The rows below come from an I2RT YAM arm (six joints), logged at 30 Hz.
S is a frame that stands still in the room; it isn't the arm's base.
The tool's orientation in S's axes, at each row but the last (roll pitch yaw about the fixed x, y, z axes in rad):
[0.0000 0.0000 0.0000]
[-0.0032 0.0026 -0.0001]
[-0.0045 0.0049 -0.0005]
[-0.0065 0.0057 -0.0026]
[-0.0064 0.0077 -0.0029]
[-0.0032 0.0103 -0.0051]
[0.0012 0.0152 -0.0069]
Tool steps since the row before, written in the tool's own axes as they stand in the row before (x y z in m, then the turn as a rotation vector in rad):
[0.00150 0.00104 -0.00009 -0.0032 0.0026 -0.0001]
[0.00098 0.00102 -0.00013 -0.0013 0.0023 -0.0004]
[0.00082 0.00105 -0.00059 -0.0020 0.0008 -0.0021]
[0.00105 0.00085 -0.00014 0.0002 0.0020 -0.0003]
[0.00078 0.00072 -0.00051 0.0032 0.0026 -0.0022]
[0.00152 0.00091 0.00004 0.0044 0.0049 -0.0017]
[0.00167 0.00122 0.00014 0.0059 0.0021 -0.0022]
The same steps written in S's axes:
[0.00150 0.00104 -0.00009 -0.0032 0.0026 -0.0001]
[0.00098 0.00102 -0.00014 -0.0013 0.0023 -0.0004]
[0.00082 0.00105 -0.00060 -0.0020 0.0008 -0.0021]
[0.00105 0.00085 -0.00015 0.0002 0.0020 -0.0003]
[0.00078 0.00071 -0.00052 0.0032 0.0026 -0.0022]
[0.00152 0.00090 0.00002 0.0044 0.0049 -0.0018]
[0.00168 0.00121 0.00012 0.0059 0.0021 -0.0023]

